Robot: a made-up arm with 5 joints.
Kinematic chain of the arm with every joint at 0, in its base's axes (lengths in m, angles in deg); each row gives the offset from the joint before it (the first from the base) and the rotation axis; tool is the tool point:
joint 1: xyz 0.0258 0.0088 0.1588 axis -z
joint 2: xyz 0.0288 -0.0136 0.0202 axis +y
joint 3: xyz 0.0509 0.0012 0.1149 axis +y
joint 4: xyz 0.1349 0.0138 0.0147 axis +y
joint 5: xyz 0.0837 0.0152 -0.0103 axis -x
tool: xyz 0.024 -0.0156 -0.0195
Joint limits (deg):
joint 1: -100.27..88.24
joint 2: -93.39..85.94
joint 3: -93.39..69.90
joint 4: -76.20..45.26
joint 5: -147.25..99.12
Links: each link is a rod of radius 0.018 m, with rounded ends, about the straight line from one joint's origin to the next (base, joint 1, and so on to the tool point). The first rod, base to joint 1, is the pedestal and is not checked.
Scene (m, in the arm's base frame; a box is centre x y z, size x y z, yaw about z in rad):
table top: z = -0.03
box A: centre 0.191 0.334 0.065 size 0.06 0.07 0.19 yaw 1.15
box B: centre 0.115 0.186 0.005 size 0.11 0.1 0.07 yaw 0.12
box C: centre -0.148 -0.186 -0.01 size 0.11 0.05 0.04 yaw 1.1
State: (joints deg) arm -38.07 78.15 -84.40 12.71 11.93
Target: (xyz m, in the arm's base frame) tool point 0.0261 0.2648 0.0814
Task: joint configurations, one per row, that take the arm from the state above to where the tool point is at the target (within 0.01 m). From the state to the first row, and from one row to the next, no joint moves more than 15 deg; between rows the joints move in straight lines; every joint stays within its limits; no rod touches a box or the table.
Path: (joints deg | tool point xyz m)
1: -52.60 67.56 -87.40 23.56 23.15 | 0.2623 0.3093 0.2064
2: -67.13 56.98 -90.39 34.41 34.37 | 0.1743 0.3421 0.2660
3: -81.67 46.39 -93.39 45.26 45.58 | 0.0827 0.3404 0.3206
4: -82.78 44.45 -80.46 45.26 38.66 | 0.0775 0.3549 0.2837
5: -83.90 42.51 -67.52 45.26 31.74 | 0.0704 0.3606 0.2449
6: -85.02 40.58 -54.59 45.26 24.82 | 0.0619 0.3575 0.2059
7: -86.13 38.64 -41.66 45.26 17.90 | 0.0528 0.3455 0.1685
8: -87.25 36.70 -28.73 45.26 10.97 | 0.0434 0.3255 0.1344
9: -88.37 34.76 -15.79 45.26 4.05 | 0.0344 0.2982 0.1050
10: -89.49 32.82 -2.86 45.26 -2.87 | 0.0261 0.2648 0.0814

